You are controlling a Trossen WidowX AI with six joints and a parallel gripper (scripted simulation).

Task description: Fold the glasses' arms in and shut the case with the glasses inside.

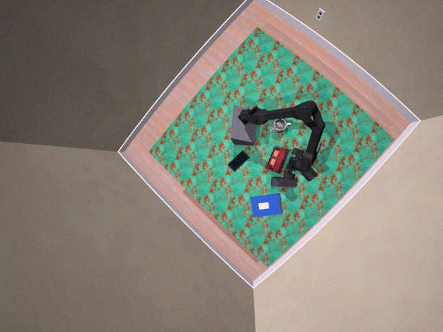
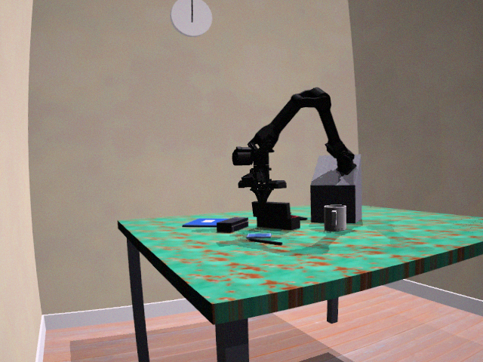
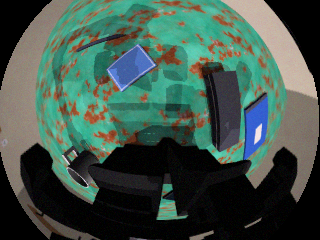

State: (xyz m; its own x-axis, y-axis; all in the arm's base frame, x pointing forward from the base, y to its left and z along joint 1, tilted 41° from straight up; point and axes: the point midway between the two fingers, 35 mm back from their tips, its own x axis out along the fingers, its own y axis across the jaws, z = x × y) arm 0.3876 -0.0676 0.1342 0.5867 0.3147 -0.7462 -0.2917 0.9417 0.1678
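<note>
Now: the glasses case lid 5 cm below my hand, 4 cm behind it and 2 cm to the right of it. From my hand the other things lie so: black glasses case: 7 cm below, 6 cm behind, 2 cm to the right; then black box: 11 cm to the right, 10 cm below, 7 cm ahead; then glasses: 9 cm below, 8 cm behind, 2 cm to the right.
</note>
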